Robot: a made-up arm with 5 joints.
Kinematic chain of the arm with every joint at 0, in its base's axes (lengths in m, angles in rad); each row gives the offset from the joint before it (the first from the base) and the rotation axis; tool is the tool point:
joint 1: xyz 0 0 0.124 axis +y
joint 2: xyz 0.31 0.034 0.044 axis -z
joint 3: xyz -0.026 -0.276 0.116 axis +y
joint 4: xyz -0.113 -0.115 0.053 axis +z
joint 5: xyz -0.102 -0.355 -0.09 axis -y
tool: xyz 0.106 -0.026 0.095
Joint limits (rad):
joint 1: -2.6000..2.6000
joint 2: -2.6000..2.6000
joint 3: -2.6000..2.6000
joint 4: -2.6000..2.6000
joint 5: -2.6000..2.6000
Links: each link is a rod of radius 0.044 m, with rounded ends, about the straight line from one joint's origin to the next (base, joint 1, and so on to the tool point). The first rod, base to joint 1, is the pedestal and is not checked.
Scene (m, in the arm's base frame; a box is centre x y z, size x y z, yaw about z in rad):
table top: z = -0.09
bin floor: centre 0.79 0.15 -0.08 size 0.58 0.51 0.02 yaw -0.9
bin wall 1: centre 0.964 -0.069 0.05 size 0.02 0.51 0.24 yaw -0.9
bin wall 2: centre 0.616 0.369 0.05 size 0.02 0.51 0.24 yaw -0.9
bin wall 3: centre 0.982 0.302 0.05 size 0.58 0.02 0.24 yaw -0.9
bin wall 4: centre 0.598 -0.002 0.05 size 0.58 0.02 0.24 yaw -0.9
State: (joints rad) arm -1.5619 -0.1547 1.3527 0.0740 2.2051
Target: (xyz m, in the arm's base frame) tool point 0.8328 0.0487 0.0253
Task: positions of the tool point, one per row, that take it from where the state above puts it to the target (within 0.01 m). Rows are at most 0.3 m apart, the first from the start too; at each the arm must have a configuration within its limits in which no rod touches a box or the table.
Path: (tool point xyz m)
1: -0.4357 -0.7580 0.5347
2: -0.3445 -0.7664 0.6001
3: -0.1985 -0.7751 0.6574
4: -0.0022 -0.7630 0.7032
5: 0.2290 -0.7066 0.7249
6: 0.4670 -0.5901 0.7053
7: 0.6729 -0.4119 0.6317
8: 0.8055 -0.1884 0.5043
9: 0.8328 0.0487 0.3412
10: 0.8477 0.0485 0.1821
11: 0.8328 0.0487 0.0253

